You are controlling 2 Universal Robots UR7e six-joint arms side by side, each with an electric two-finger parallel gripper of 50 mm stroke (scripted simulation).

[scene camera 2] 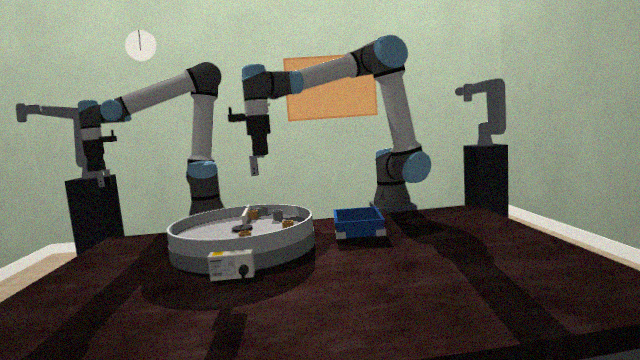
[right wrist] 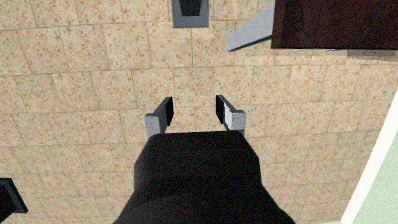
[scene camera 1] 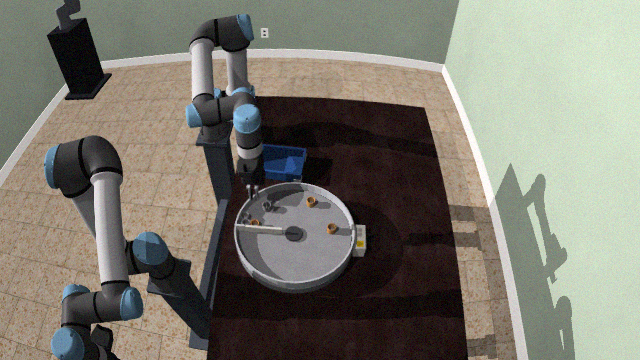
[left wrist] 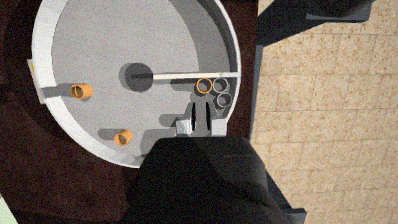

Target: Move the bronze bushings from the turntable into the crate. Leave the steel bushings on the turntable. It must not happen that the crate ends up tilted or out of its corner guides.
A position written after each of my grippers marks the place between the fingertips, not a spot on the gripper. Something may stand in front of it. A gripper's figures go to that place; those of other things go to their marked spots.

Scene:
My left gripper (scene camera 2: pixel 255 175) is 124 cm from the lens. My right gripper (scene camera 2: pixel 105 185): 175 cm from the lens. A blue crate (scene camera 2: pixel 357 222) is 113 cm from the lens.

